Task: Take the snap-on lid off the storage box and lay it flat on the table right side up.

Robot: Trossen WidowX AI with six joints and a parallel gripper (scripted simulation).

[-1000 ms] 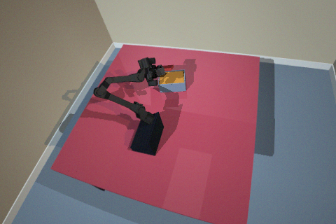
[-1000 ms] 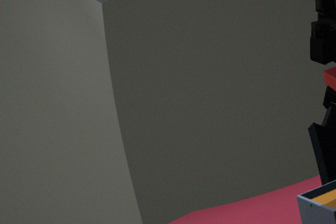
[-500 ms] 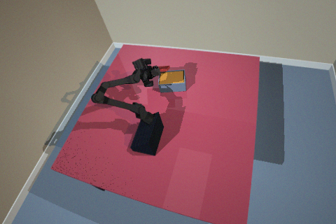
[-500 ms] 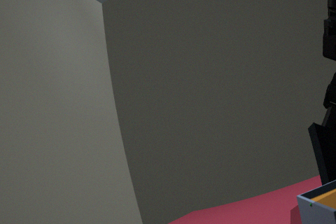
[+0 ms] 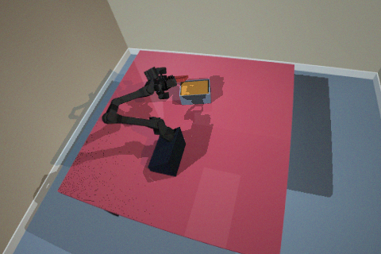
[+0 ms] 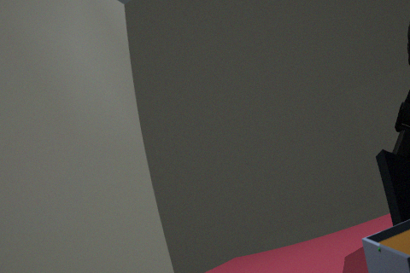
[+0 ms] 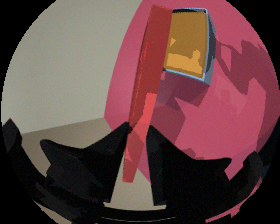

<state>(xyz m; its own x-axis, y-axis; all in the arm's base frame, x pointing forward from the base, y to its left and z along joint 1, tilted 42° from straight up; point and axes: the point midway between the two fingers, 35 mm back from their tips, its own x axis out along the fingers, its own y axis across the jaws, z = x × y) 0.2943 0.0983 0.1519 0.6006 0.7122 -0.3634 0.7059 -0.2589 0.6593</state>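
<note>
My gripper tip is now 6 cm short of the red lid, 5 cm above it and 2 cm to the right of it. Also, from my gripper tip: storage box (18 cm below, 13 cm to the right, 11 cm ahead).
</note>
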